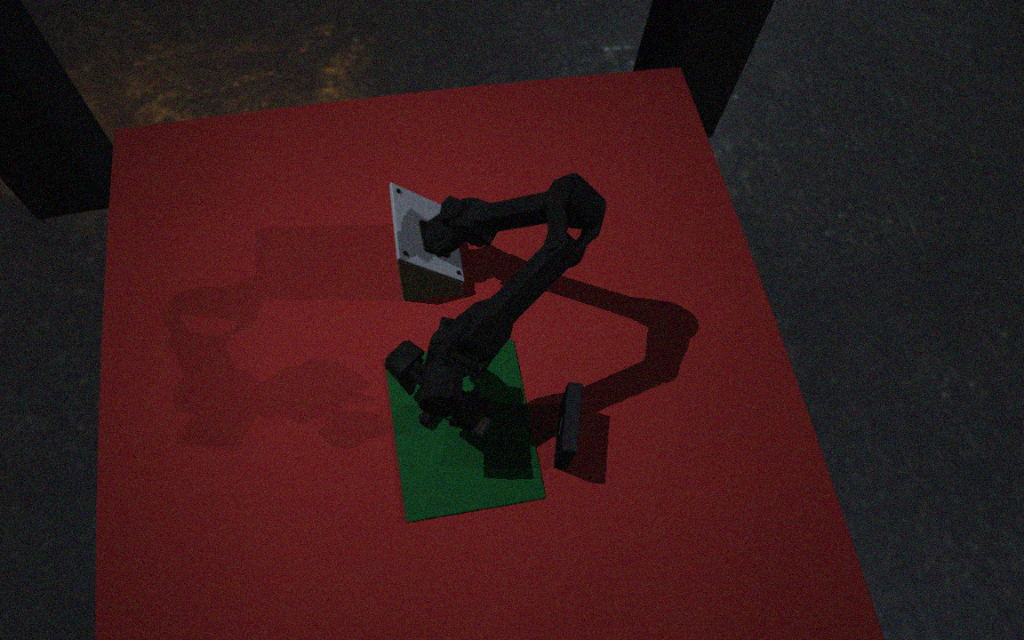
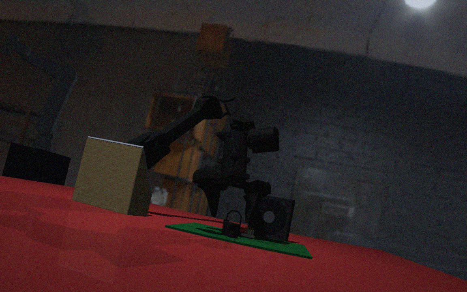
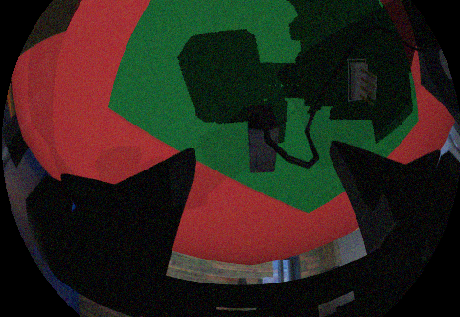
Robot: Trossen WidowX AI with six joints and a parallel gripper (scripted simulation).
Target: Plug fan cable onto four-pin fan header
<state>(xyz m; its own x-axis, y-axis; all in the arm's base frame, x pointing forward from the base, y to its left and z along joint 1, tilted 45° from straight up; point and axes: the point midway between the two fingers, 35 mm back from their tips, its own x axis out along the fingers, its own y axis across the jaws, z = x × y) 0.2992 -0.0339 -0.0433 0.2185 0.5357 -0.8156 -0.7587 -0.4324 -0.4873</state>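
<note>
My gripper tip is now 20 mm above the black plug and 10 mm to the left of it. Round my gripper tip: green board (50 mm to the left, 50 mm below, 30 mm ahead); four-pin header (80 mm to the left, 40 mm below, 40 mm ahead); black fan (210 mm to the left, 80 mm ahead, 20 mm above).
</note>
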